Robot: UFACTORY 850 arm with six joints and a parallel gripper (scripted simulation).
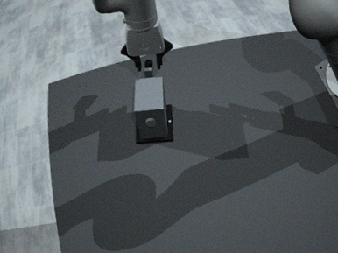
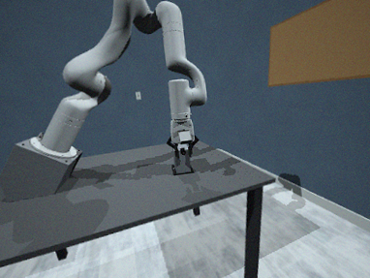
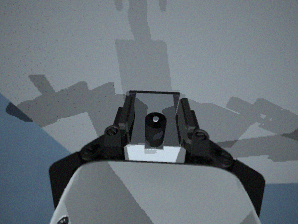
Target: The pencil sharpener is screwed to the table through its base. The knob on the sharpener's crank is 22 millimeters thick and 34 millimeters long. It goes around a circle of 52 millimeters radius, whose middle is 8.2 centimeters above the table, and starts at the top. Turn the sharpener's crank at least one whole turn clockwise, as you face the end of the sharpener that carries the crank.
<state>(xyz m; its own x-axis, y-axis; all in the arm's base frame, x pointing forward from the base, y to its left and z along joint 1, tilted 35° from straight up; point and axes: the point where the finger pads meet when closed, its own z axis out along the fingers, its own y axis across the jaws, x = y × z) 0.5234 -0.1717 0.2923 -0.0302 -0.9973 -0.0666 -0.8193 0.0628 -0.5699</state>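
Now: hand 20 mm to the right of the crank knob.
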